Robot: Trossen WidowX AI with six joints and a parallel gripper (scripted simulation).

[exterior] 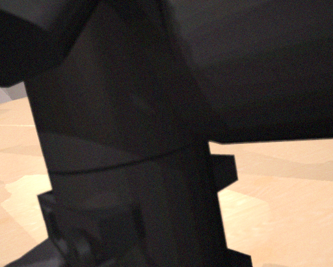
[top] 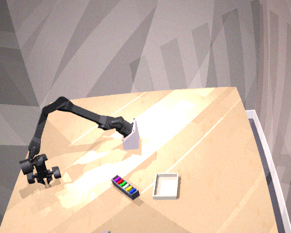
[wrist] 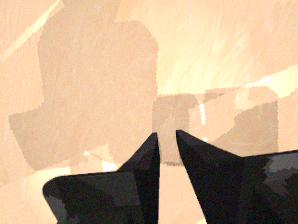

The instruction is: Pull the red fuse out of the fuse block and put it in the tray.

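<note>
My gripper tip is now 40 cm to the right of the red fuse, 5 cm past it and 2 cm below it. From my gripper tip the other things lie so: white tray (60 cm to the left, 4 cm behind).
</note>
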